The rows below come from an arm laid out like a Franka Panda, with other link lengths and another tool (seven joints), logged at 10 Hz.
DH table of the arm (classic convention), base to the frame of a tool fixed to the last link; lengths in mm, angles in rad. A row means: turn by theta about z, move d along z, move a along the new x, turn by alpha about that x. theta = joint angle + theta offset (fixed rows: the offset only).
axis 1: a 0  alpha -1.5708  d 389.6  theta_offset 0
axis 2: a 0  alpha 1.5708  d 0  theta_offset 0
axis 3: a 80.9  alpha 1.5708  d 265.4  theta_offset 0
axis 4: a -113.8  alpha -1.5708  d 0  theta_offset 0
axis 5: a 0  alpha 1.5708  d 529.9  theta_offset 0
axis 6: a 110.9  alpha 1.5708  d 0  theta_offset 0
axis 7: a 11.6  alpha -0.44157  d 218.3  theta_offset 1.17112
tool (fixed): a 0  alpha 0  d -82.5  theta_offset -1.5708
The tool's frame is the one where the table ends.
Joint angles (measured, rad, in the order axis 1, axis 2, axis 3, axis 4, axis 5, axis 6, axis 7), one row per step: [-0.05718 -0.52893 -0.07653 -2.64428 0.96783 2.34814 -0.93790]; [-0.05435 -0.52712 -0.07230 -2.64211 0.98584 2.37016 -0.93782]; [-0.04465 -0.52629 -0.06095 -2.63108 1.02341 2.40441 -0.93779]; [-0.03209 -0.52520 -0.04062 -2.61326 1.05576 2.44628 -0.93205]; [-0.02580 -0.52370 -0.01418 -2.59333 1.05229 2.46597 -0.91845]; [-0.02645 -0.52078 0.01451 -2.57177 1.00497 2.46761 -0.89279]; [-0.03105 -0.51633 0.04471 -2.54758 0.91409 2.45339 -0.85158]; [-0.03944 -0.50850 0.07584 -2.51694 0.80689 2.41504 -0.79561]
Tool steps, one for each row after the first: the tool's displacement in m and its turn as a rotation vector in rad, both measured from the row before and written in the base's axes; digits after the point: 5 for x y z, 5 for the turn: [0.00205 -0.00023 0.00257 0.00227 -0.01219 -0.01904]; [0.00530 0.00492 0.01062 0.00863 -0.02847 -0.02558]; [0.00703 0.01036 0.01560 -0.00040 -0.03390 -0.02204]; [0.00609 0.01516 0.01466 -0.01857 -0.01973 0.00677]; [0.00536 0.01685 0.01291 -0.04308 -0.00463 0.02850]; [0.00479 0.01921 0.01131 -0.06875 0.01062 0.04533]; [0.00429 0.02091 0.00944 -0.07124 0.03031 0.05099]
